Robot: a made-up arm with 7 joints.
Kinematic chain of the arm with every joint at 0, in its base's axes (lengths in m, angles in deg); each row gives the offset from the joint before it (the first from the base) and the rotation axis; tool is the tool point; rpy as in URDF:
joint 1: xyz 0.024 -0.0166 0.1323 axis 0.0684 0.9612 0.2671
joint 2: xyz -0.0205 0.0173 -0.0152 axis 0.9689 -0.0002 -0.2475
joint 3: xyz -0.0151 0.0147 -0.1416 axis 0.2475 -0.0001 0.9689
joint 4: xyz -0.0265 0.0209 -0.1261 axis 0.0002 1 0
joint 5: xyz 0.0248 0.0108 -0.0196 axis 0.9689 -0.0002 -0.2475
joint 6: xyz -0.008 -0.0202 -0.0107 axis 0.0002 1 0
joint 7: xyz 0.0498 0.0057 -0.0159 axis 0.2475 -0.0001 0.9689
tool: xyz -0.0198 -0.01 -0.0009 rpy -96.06 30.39 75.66
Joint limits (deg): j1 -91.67..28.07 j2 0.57..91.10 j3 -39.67..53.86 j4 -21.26..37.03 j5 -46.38..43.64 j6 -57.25..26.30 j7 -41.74..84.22
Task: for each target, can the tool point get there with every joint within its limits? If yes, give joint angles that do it. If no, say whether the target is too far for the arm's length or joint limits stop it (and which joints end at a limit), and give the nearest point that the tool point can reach.
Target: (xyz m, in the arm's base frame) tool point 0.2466 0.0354 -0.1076
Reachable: yes | joints -43.13 9.95 8.68 19.71 -27.02 -14.49 45.87
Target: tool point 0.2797 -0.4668 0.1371
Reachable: no: too far | nearest point 0.3133 -0.1513 0.1012 | short by 0.319 m
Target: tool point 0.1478 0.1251 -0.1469
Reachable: yes | joints -25.76 27.14 -22.44 20.28 -33.07 -2.03 -15.38
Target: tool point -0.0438 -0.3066 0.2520
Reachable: no: joint limits stop it (at a limit: joint 1, joint 2, joint 3, joint 4, joint 5, joint 7) | nearest point 0.2653 -0.1191 0.1217 | short by 0.384 m
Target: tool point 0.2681 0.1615 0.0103
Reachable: yes | joints -51.67 44.76 -1.33 -9.04 -9.63 3.23 46.59
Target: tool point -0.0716 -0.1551 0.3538
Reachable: no: joint limits stop it (at a limit: joint 1, joint 2, joint 4, joint 5, joint 7) | nearest point 0.0865 0.1886 0.2451 | short by 0.394 m
